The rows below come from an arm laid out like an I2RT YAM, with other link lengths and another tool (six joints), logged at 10 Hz.
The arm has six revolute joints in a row. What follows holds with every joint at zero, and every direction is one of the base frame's. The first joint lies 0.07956 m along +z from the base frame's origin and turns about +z. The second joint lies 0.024 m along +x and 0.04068 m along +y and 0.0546 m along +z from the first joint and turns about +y. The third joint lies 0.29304 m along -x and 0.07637 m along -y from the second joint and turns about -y. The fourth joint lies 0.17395 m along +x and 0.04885 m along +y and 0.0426 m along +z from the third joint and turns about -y. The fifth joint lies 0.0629 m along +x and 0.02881 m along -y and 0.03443 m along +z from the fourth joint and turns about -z. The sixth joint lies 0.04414 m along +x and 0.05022 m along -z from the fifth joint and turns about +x. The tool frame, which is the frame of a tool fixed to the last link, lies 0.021 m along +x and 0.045 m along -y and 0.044 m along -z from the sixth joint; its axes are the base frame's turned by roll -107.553, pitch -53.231 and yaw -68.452 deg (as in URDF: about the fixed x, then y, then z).
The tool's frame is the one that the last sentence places.
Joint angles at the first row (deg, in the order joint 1, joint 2, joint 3, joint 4, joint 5, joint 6):
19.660 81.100 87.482 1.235 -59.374 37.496
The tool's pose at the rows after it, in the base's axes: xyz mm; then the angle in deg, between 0 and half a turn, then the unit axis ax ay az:
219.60, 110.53, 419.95, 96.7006, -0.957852, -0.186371, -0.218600
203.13, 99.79, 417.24, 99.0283, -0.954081, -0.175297, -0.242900
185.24, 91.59, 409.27, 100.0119, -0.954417, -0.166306, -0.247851
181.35, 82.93, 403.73, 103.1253, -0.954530, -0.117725, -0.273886
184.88, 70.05, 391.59, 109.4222, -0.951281, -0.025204, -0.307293
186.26, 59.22, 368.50, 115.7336, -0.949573, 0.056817, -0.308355
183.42, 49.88, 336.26, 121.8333, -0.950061, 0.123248, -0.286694
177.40, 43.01, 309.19, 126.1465, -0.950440, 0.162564, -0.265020
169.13, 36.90, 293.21, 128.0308, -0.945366, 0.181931, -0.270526
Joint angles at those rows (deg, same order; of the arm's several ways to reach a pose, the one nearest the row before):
19.573 78.215 87.440 -6.109 -56.074 32.775
19.484 74.368 85.361 -9.977 -53.671 29.277
19.486 70.347 81.472 -11.333 -52.576 28.097
19.528 68.905 80.818 -14.940 -47.027 25.933
19.484 68.707 79.940 -19.178 -36.732 23.594
19.488 68.729 76.008 -21.037 -28.270 22.808
19.420 68.729 69.320 -21.017 -21.977 22.786
19.352 68.489 63.047 -19.967 -18.329 22.960
19.311 66.609 57.626 -17.300 -15.704 23.245

